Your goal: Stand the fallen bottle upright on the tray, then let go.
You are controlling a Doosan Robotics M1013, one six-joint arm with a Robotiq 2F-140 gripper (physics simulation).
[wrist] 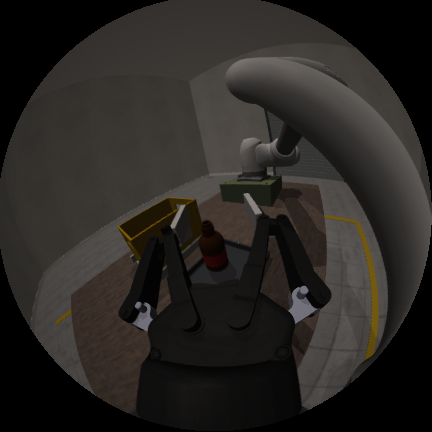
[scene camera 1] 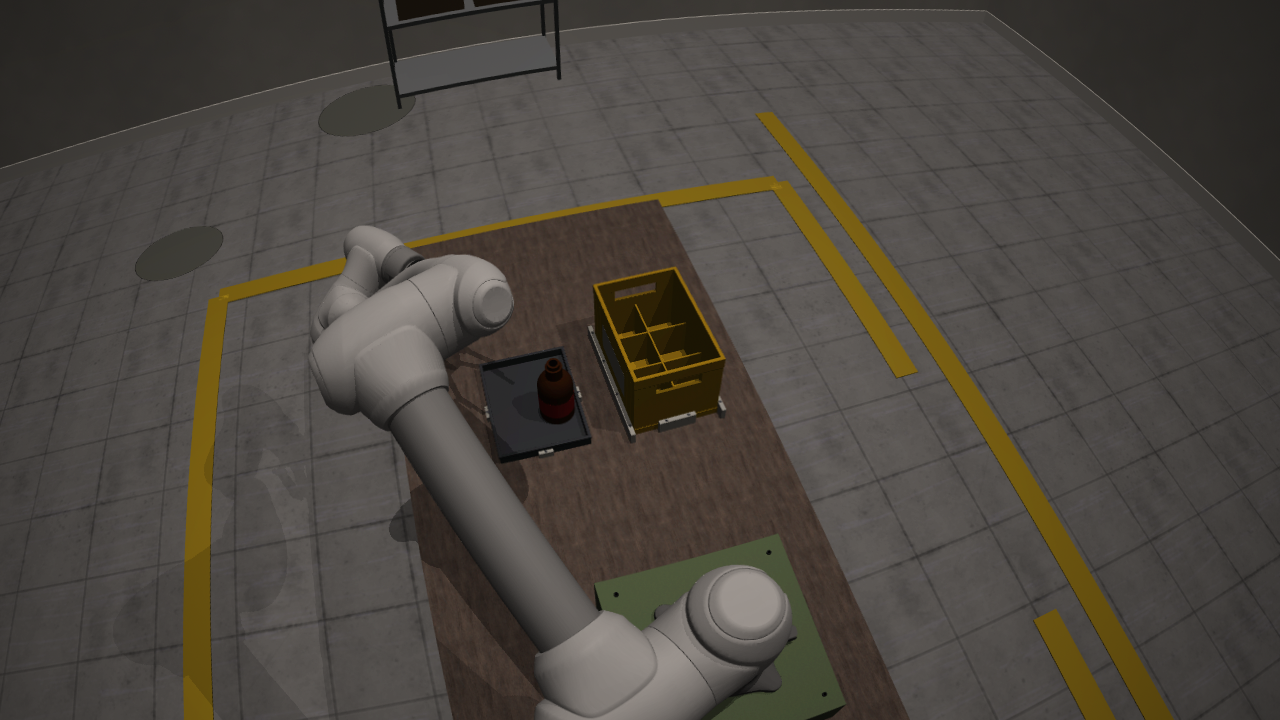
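Seen in the pictures: gripper, fingertip midpoint: (wrist: 215, 206); arm's base at its link origin: (wrist: 253, 178).
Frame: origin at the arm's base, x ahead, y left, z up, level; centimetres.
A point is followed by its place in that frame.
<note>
A brown bottle with a red label (scene camera 1: 555, 394) @(x 56.8, y 19.7, z -0.3 cm) (wrist: 214, 247) @(x 61.9, y 22.7, z -0.8 cm) stands upright on the dark tray (scene camera 1: 512, 433) @(x 55.8, y 29.6, z -10.3 cm) (wrist: 200, 278) @(x 68.0, y 20.2, z -10.3 cm), toward the tray's crate side in the scene view. My gripper (wrist: 215, 206) @(x 65.3, y 30.4, z 14.0 cm) is open, its two pale fingertips wide apart with nothing between them. In the wrist view the bottle stands beyond and below the fingertips, apart from them. In the scene view the gripper is hidden behind the arm's wrist, left of the tray.
A yellow crate with dividers (scene camera 1: 633, 401) @(x 52.5, y 4.9, z 0.1 cm) (wrist: 131, 245) @(x 79.6, y 5.1, z 3.2 cm) stands beside the tray, within pale metal edge strips. The arm's green base block (scene camera 1: 805, 617) @(x 2.6, y -16.1, z -0.3 cm) (wrist: 247, 193) is at the near end of the brown table (scene camera 1: 716, 501) @(x 33.6, y -8.5, z -10.8 cm). A shelf rack (scene camera 1: 478, 80) stands on the floor behind.
</note>
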